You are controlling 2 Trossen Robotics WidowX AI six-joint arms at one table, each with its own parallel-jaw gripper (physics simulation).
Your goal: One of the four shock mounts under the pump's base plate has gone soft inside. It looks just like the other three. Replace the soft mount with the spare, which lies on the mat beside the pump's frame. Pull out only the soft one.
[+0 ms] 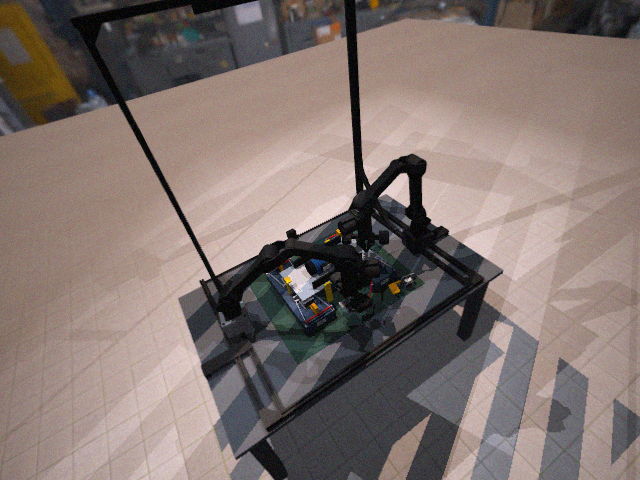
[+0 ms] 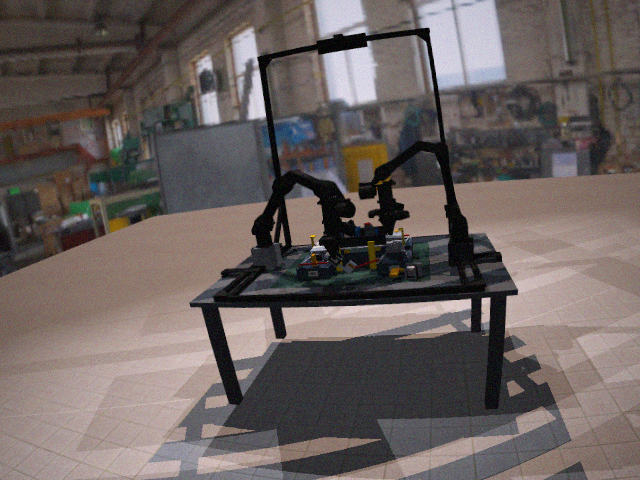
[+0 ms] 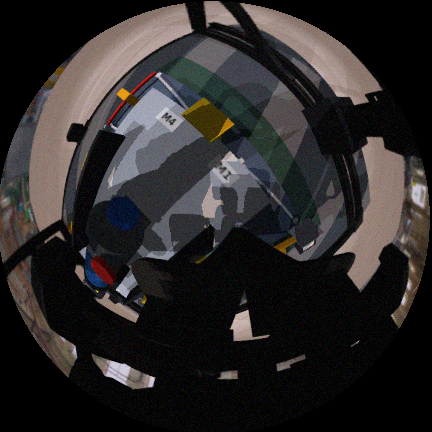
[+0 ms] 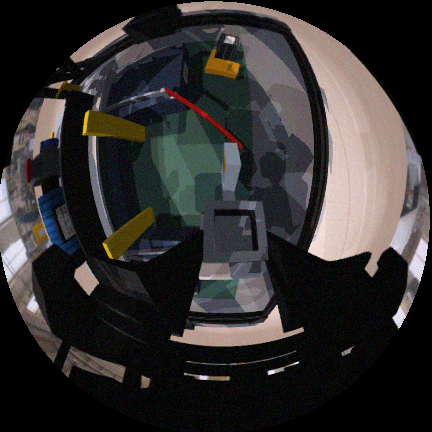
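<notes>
The pump [image 3: 116,225] [image 1: 315,265] is a black cylinder with a blue cap. It stands on the grey base plate [image 3: 160,160] [image 1: 300,281], which carries the labels M4 [image 3: 167,118] and M1 [image 3: 224,172]. My left gripper [image 3: 236,232] [image 1: 366,249] [image 2: 390,228] is shut and empty, close over the plate near the M1 corner. My right gripper [image 4: 233,235] [image 1: 358,299] [image 2: 332,251] is shut on a grey square block [image 4: 235,235] with a dark face, at the frame's side over the green mat [image 4: 177,160] [image 1: 294,343]. A small grey part [image 4: 227,42] [image 1: 409,281] in a yellow holder [image 4: 221,66] [image 1: 394,287] lies on the mat beside the frame. The mounts under the plate are hidden.
The dark blue frame [image 1: 318,316] carries yellow posts [image 1: 328,290] [image 4: 114,125] and a red bar [image 4: 201,114]. A white post [image 4: 231,167] stands on the mat. Black rails [image 1: 451,271] run along the table's edges and a tall black gantry [image 2: 342,43] stands behind.
</notes>
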